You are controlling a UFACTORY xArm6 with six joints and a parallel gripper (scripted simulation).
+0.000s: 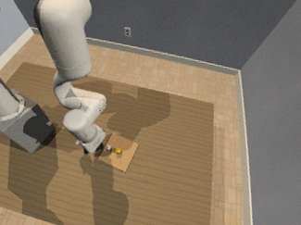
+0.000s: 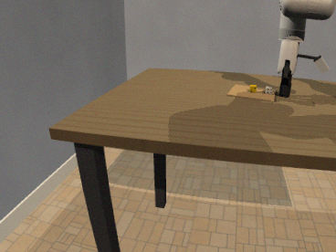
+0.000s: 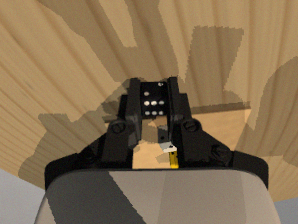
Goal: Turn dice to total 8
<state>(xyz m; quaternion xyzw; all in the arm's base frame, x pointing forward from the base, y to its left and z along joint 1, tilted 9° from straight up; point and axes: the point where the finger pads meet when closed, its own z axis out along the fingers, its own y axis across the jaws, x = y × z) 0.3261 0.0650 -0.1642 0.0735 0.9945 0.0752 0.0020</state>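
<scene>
Right now the white die is 50 mm ahead of my hand, 10 mm to the left of it and 10 mm below it. From my hand the other things lie so: black die 10 mm below; tan mat 100 mm ahead, 20 mm below, 10 mm to the left; yellow die 100 mm ahead, 10 mm to the left, 10 mm below.
</scene>
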